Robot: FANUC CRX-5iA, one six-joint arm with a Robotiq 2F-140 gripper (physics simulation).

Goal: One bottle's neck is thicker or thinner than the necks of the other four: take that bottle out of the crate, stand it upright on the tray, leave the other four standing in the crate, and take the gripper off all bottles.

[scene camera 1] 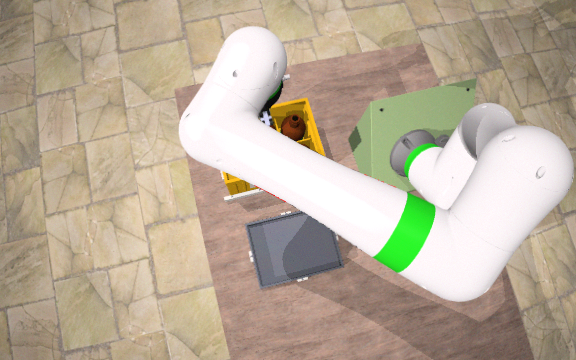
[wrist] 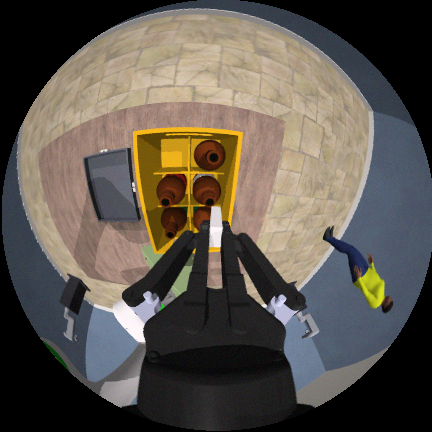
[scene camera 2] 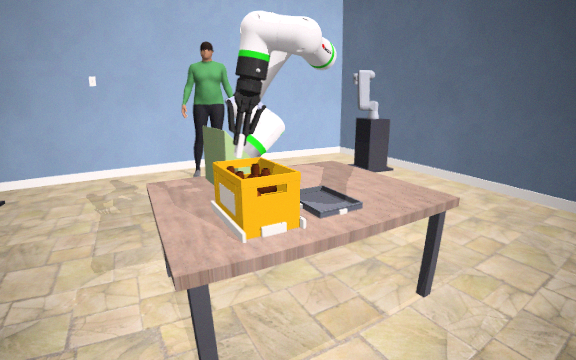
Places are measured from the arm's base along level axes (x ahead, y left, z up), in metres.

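Pixels of known places: gripper, fingertip midpoint: [wrist: 215, 214] [scene camera 2: 237, 156]; arm's base, link origin: [scene camera 1: 412, 152] [scene camera 2: 242, 156].
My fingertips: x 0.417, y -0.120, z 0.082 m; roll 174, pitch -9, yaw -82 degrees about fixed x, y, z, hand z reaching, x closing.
Observation:
Ahead of a thing's pixels: the offset from my fingertips to its middle. "spot": to the spot under its first point. Level surfaces: height alone.
The yellow crate @(0.003 m back, 0.050 m left, 0.125 m down) [scene camera 1: 239, 187] [scene camera 2: 272, 212] [wrist: 188, 131] holds five brown bottles. In the wrist view they are at upper right [wrist: 209, 155], middle left [wrist: 171, 191], middle right [wrist: 206, 190], lower left [wrist: 173, 220] and lower right [wrist: 201, 217]. The upper left compartment is empty. Scene camera 1 shows one bottle @(0.086 m back, 0.007 m right, 0.127 m down) [scene camera 1: 292, 128] beside the arm. I cannot tell which neck differs. My gripper [scene camera 2: 240, 146] [wrist: 215, 214] is shut and empty above the crate, its pads together; in the wrist view they partly hide the lower right bottle. The dark grey tray [scene camera 1: 270, 250] [scene camera 2: 320, 197] [wrist: 107, 185] is empty.
White guide blocks @(spot: 0.144 m ahead, 0.067 m left, 0.195 m down) [scene camera 2: 274, 229] stand around the crate's foot. A green angled plate [scene camera 1: 415, 120] stands by the arm's base. The crate and tray rest on the wooden table @(0.212 m down) [scene camera 1: 225, 310] [scene camera 2: 400, 200]. My arm [scene camera 1: 320, 195] passes over the crate and hides part of it.

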